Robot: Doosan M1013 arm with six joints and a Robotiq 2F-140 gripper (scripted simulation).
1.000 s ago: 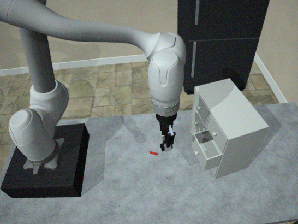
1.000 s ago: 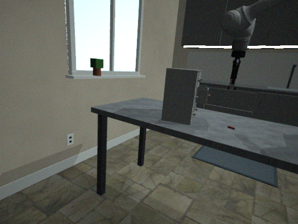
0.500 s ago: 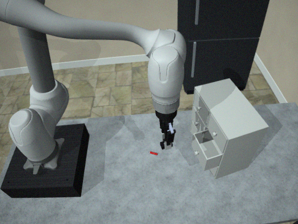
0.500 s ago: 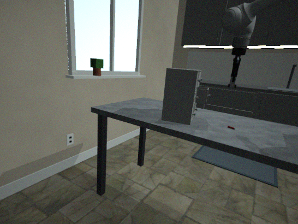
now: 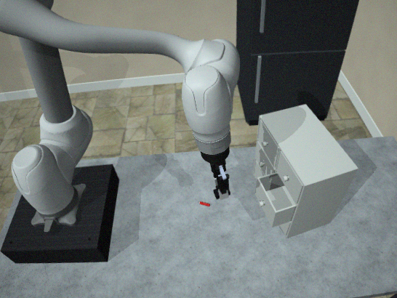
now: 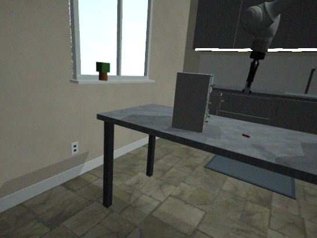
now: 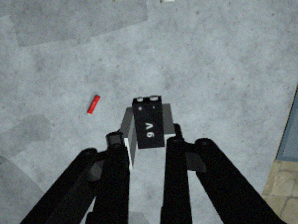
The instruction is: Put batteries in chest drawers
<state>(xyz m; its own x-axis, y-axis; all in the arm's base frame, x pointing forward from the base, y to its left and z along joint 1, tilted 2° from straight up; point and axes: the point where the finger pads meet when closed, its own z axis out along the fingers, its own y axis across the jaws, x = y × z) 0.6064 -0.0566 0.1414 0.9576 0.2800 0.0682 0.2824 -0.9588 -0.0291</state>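
Now: the black nine-volt battery 10 mm ahead of my hand and 20 mm below it.
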